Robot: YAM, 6 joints.
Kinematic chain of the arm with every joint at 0, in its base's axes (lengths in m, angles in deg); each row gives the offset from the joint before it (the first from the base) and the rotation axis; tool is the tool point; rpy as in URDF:
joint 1: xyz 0 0 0.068 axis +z
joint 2: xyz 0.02 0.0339 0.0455 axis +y
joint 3: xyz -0.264 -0.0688 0 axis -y
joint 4: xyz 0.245 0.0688 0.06 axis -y
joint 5: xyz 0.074 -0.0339 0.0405 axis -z
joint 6: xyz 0.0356 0 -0.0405 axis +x
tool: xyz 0 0 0 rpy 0 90 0
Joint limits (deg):
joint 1: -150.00..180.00
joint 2: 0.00..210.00
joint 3: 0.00..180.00
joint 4: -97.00..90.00
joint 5: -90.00..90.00
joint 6: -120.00..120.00
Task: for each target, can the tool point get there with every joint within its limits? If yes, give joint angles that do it. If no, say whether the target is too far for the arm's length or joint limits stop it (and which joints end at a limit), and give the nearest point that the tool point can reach.
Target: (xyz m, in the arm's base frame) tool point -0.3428 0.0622 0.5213
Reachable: yes | joints -7.29 18.42 123.95 -18.82 -30.70 -3.50
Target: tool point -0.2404 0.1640 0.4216
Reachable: yes | joints 142.17 72.17 70.53 3.75 -30.23 -2.23
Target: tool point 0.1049 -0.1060 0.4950
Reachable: yes | joints -32.11 62.68 96.16 -60.46 73.21 82.16
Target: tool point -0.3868 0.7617 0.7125
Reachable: no: too far | nearest point -0.2392 0.4711 0.4785 | short by 0.401 m
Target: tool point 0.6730 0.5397 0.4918
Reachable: no: too far | nearest point 0.4610 0.3697 0.3698 | short by 0.298 m
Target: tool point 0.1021 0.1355 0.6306
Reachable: yes | joints -121.06 39.57 121.15 -12.94 -29.51 -57.68
